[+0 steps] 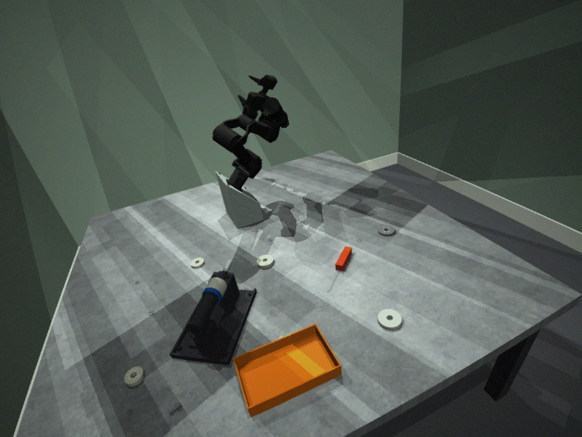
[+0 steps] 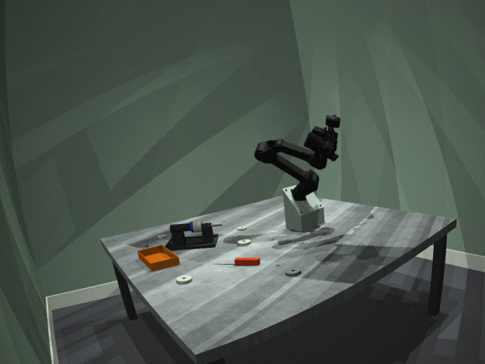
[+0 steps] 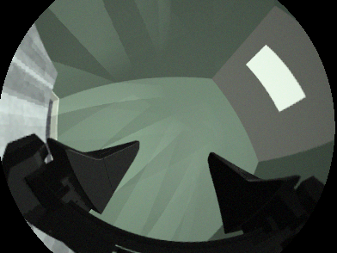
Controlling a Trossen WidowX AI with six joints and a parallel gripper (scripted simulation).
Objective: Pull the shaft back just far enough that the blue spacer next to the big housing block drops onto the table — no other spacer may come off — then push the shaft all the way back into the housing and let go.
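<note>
Now: gripper tip 590 mm short of the grey shaft, 390 mm above it and 240 mm to the left of it. Also, from my gripper tip: orange tray: 840 mm ahead, 460 mm below, 130 mm to the right; then blue spacer: 630 mm ahead, 390 mm below, 260 mm to the right.
</note>
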